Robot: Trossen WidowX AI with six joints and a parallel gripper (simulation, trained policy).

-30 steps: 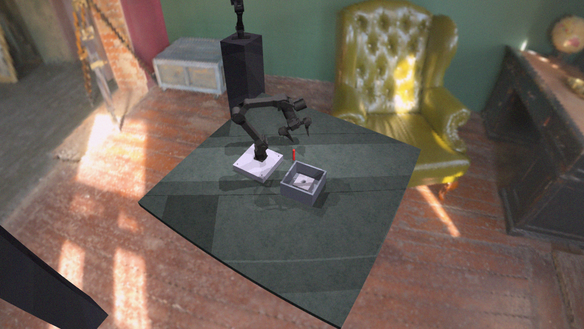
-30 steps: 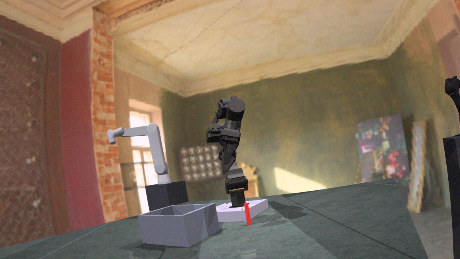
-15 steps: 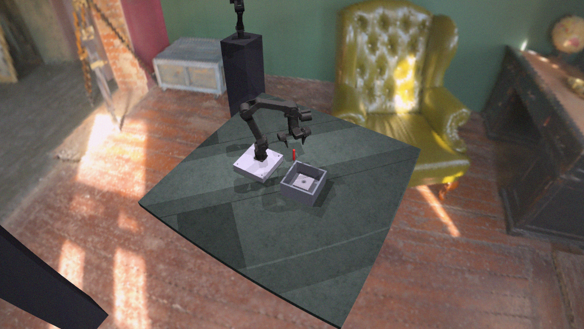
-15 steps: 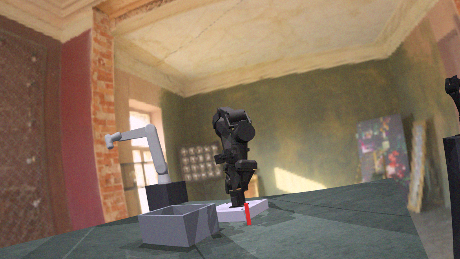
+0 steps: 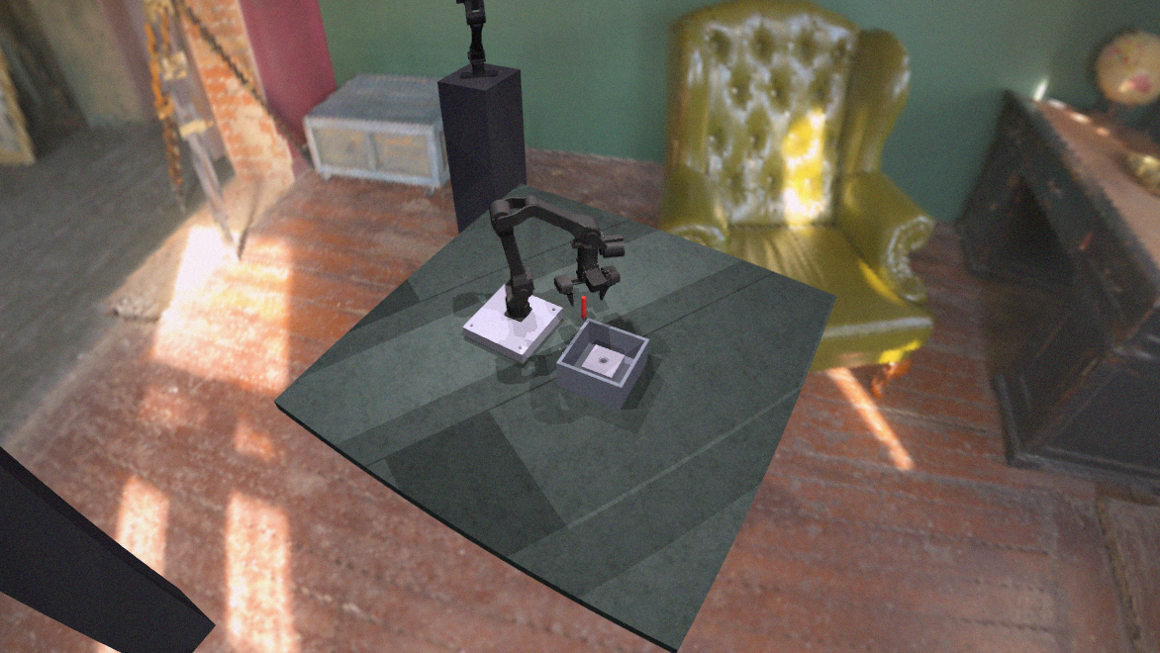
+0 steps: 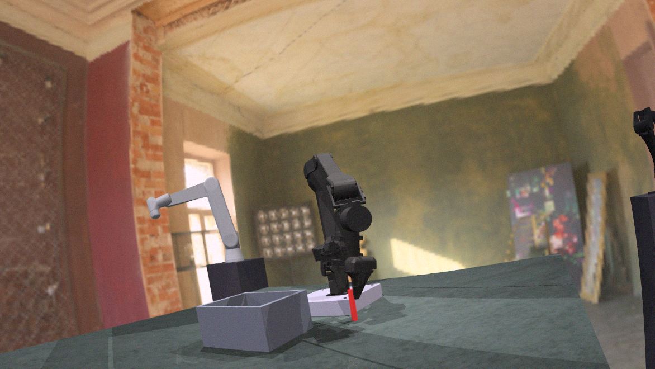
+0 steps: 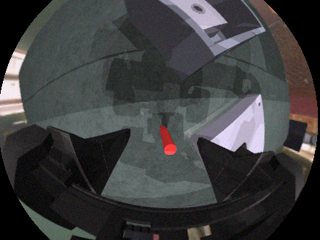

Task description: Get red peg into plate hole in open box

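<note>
The red peg lies 30 mm below my gripper tip and 10 mm behind it. Round my gripper tip: grey box: 170 mm to the right, 150 mm ahead, 40 mm below.
</note>
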